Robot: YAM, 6 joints.
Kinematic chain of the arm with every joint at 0, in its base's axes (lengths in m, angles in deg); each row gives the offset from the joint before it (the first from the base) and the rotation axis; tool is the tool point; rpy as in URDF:
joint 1: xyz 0 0 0.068 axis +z
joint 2: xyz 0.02 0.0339 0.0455 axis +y
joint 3: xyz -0.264 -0.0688 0 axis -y
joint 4: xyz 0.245 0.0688 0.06 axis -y
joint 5: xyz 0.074 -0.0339 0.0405 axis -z
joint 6: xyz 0.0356 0 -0.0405 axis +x
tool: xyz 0 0 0 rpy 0 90 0
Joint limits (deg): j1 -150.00..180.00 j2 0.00..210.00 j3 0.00..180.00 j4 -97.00..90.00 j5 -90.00..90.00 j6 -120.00..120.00
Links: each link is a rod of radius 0.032 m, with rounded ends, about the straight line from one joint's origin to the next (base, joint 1, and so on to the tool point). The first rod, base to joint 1, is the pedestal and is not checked.
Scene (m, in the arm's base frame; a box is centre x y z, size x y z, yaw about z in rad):
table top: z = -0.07
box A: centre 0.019 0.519 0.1 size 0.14 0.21 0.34 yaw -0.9
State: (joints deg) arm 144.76 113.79 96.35 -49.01 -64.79 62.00
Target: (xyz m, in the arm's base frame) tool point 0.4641 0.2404 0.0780
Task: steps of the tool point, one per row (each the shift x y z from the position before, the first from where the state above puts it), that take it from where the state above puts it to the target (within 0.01 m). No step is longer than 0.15 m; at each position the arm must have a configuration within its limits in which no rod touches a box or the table.
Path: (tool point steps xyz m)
1: 0.0733 0.0655 0.0380
2: 0.0856 0.0403 0.0360
3: 0.0890 0.0129 0.0335
4: 0.0839 -0.0134 0.0306
5: 0.0857 0.0566 -0.0437
6: 0.1060 0.0239 -0.0553
7: 0.1129 -0.0150 -0.0654
8: 0.1039 -0.0546 -0.0734
9: 0.0804 -0.0883 -0.0794

